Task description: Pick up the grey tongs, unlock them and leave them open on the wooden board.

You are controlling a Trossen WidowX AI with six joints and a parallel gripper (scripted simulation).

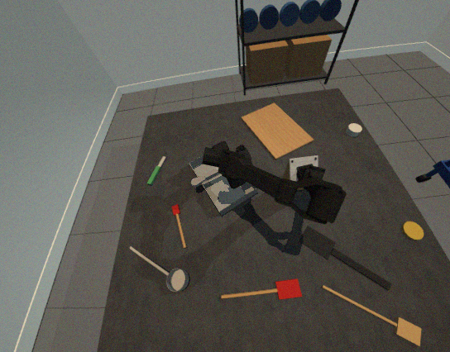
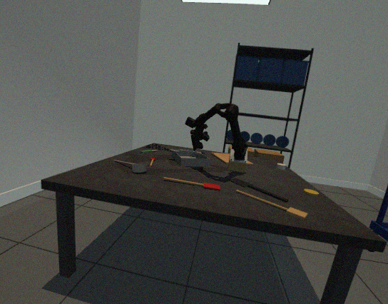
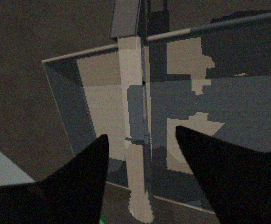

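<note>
My gripper tip is 7 cm above the metal roasting tin and 3 cm short of it. Round my gripper tip: wooden board: 31 cm behind, 26 cm to the right, 9 cm below; black spatula: 41 cm to the left, 36 cm behind, 10 cm below; red-headed spatula: 49 cm to the left, 9 cm below, 7 cm behind.
</note>
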